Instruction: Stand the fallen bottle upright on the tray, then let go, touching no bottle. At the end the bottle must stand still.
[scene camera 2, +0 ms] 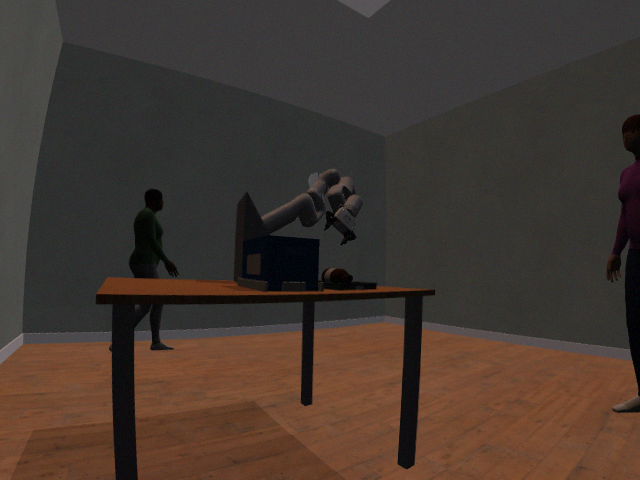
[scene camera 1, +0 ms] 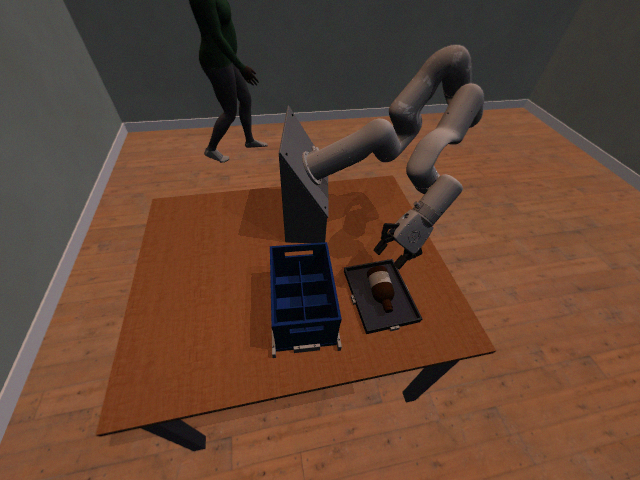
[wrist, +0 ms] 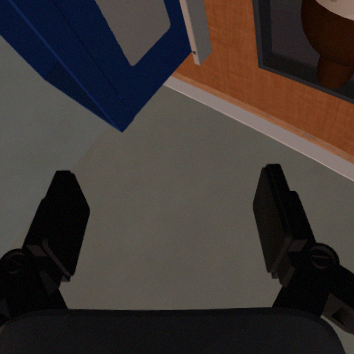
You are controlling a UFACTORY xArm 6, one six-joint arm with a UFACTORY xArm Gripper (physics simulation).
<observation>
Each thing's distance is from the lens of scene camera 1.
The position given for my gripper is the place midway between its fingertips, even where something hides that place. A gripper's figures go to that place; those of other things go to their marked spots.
my gripper [scene camera 1: 386,260]: 0.92 m
brown bottle [scene camera 1: 382,290]: 1.01 m
</observation>
